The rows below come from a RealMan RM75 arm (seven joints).
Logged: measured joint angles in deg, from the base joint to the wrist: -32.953 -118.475 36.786 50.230 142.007 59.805 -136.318; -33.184 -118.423 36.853 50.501 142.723 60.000 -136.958; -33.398 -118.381 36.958 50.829 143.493 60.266 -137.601; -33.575 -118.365 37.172 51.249 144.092 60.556 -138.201; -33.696 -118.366 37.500 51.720 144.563 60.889 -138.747; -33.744 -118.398 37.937 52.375 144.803 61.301 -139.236; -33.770 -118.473 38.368 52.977 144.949 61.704 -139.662; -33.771 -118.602 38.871 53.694 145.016 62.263 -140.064; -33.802 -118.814 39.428 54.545 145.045 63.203 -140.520; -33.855 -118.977 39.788 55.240 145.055 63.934 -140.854; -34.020 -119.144 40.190 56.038 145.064 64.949 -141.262; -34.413 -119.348 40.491 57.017 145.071 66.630 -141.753; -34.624 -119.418 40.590 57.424 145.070 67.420 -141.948; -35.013 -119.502 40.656 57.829 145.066 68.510 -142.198; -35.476 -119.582 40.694 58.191 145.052 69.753 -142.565
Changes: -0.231 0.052 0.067 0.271 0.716 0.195 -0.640; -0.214 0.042 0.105 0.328 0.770 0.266 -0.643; -0.177 0.016 0.214 0.420 0.599 0.290 -0.600; -0.121 -0.001 0.328 0.471 0.471 0.333 -0.546; -0.048 -0.032 0.437 0.655 0.240 0.412 -0.489; -0.026 -0.075 0.431 0.602 0.146 0.403 -0.426; -0.001 -0.129 0.503 0.717 0.067 0.559 -0.402; -0.031 -0.212 0.557 0.851 0.029 0.940 -0.456; -0.053 -0.163 0.360 0.695 0.010 0.731 -0.334; -0.165 -0.167 0.402 0.798 0.009 1.015 -0.408; -0.393 -0.204 0.301 0.979 0.007 1.681 -0.491; -0.211 -0.070 0.099 0.407 -0.001 0.790 -0.195; -0.389 -0.084 0.066 0.405 -0.004 1.090 -0.250; -0.463 -0.080 0.038 0.362 -0.014 1.243 -0.367
